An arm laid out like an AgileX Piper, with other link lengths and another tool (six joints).
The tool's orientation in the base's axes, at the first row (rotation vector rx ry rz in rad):
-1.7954, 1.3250, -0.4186
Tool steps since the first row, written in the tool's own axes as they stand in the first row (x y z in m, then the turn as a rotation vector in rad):
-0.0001, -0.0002, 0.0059, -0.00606, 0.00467, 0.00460
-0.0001, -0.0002, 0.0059, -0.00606, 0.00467, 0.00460
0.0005, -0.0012, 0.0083, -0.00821, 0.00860, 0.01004
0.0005, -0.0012, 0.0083, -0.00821, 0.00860, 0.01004
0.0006, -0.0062, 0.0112, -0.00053, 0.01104, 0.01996
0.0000, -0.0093, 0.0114, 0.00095, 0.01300, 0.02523
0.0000, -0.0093, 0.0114, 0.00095, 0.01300, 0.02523
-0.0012, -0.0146, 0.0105, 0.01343, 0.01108, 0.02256
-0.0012, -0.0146, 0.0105, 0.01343, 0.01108, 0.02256
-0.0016, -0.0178, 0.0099, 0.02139, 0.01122, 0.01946
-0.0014, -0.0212, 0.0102, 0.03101, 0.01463, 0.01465
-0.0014, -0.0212, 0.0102, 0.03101, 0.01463, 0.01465
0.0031, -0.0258, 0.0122, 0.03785, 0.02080, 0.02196
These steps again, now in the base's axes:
0.0041, 0.0026, -0.0033, -0.00206, 0.00703, -0.00510
0.0041, 0.0026, -0.0033, -0.00206, 0.00703, -0.00510
0.0066, 0.0032, -0.0040, -0.00158, 0.01096, -0.01093
0.0066, 0.0032, -0.0040, -0.00158, 0.01096, -0.01093
0.0117, 0.0048, -0.0019, 0.00668, 0.00810, -0.02026
0.0136, 0.0057, 0.0006, 0.00965, 0.00886, -0.02520
0.0136, 0.0057, 0.0006, 0.00965, 0.00886, -0.02520
0.0158, 0.0068, 0.0055, 0.01380, -0.00335, -0.02471
0.0158, 0.0068, 0.0055, 0.01380, -0.00335, -0.02471
0.0172, 0.0072, 0.0084, 0.01464, -0.01186, -0.02464
0.0196, 0.0074, 0.0109, 0.01293, -0.02286, -0.02647
0.0196, 0.0074, 0.0109, 0.01293, -0.02286, -0.02647
0.0255, 0.0046, 0.0124, 0.01677, -0.02640, -0.03701

